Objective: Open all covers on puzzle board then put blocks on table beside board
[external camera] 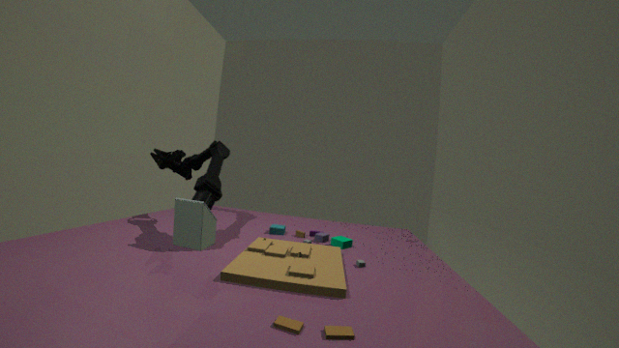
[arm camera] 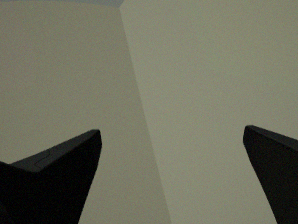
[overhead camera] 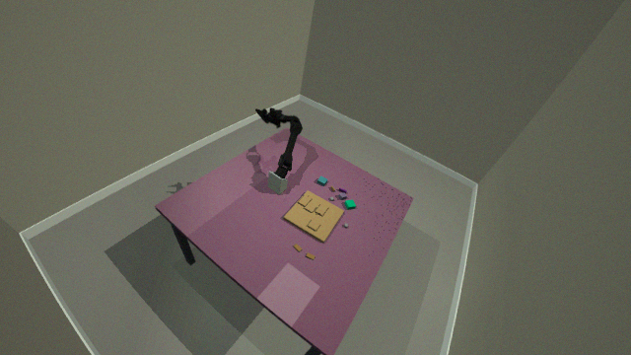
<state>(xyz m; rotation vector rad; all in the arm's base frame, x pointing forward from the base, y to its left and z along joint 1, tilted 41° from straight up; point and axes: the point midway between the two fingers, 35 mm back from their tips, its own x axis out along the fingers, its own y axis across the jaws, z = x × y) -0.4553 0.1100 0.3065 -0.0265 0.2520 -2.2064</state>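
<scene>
My gripper tip is now 870 mm short of the purple block, 20 mm to the left of it and 290 mm above it. Round my gripper tip: teal block 680 mm ahead, 10 mm to the left, 290 mm below; then thin tan bar 780 mm ahead, 290 mm below; then green block 950 mm ahead, 50 mm to the right, 290 mm below.
</scene>
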